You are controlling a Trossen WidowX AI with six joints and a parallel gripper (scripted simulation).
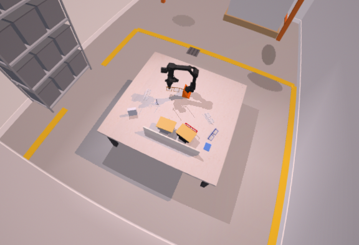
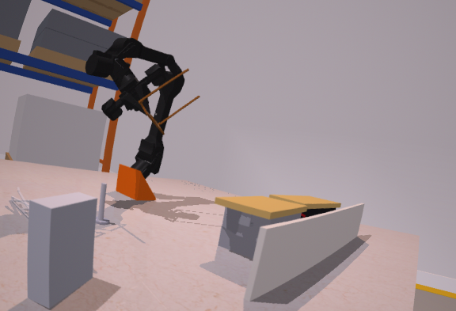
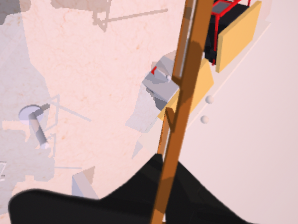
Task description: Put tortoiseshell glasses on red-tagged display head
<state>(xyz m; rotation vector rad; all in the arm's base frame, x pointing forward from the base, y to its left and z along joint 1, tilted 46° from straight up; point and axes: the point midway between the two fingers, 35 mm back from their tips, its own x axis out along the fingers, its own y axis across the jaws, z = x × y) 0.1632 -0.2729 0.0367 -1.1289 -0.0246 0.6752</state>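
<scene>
Now: gripper tip 280 mm short of the display head, 70 mm to the right of it and 200 mm above it. The rest, counted from my gripper tip: white panel (450 mm ahead, 150 mm to the left, 200 mm below); grey block (250 mm ahead, 330 mm to the right, 200 mm below); grey stand (40 mm ahead, 130 mm to the right, 230 mm below).
</scene>
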